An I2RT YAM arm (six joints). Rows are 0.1 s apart.
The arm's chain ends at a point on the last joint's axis. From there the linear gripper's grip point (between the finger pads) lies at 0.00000 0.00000 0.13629 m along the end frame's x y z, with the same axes.
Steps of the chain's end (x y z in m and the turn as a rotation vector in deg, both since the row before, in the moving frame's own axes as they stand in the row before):
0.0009, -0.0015, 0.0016, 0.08, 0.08, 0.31
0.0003, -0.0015, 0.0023, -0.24, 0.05, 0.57
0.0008, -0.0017, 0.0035, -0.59, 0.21, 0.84
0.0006, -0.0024, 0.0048, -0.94, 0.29, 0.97
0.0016, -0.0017, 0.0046, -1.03, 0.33, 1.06
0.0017, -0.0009, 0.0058, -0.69, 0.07, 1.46
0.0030, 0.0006, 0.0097, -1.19, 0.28, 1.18
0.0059, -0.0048, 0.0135, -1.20, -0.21, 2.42
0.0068, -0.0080, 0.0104, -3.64, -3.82, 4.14
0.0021, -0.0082, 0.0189, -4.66, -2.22, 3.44
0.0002, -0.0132, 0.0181, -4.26, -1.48, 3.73
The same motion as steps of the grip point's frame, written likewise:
0.0011, -0.0017, 0.0016, 0.08, 0.08, 0.31
0.0004, -0.0009, 0.0023, -0.24, 0.05, 0.57
0.0013, -0.0003, 0.0035, -0.59, 0.21, 0.84
0.0013, -0.0002, 0.0048, -0.94, 0.29, 0.97
0.0024, 0.0008, 0.0046, -1.03, 0.33, 1.06
0.0018, 0.0007, 0.0058, -0.69, 0.07, 1.46
0.0036, 0.0034, 0.0097, -1.19, 0.28, 1.18
0.0053, -0.0020, 0.0135, -1.20, -0.21, 2.42
-0.0026, 0.0003, 0.0098, -3.64, -3.82, 4.14
-0.0035, 0.0027, 0.0183, -4.66, -2.22, 3.44
-0.0036, -0.0032, 0.0177, -4.26, -1.48, 3.73

